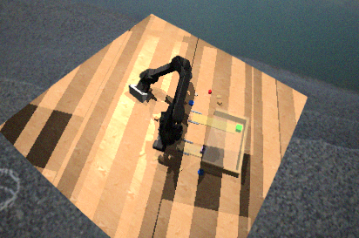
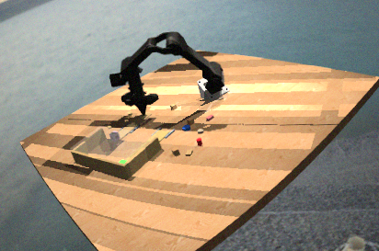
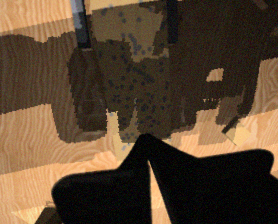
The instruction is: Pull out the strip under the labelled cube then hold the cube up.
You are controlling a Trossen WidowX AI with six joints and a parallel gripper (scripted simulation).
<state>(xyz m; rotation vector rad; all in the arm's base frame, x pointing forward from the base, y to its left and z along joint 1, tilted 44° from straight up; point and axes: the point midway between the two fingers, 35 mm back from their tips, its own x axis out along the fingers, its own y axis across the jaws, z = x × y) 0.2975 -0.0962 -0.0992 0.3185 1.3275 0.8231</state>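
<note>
My gripper tip is 9 cm short of the tan speckled strip and 4 cm to the right of it. Round my gripper tip: pink block (14 cm behind, 30 cm to the left); red block (42 cm to the left, 1 cm above).
</note>
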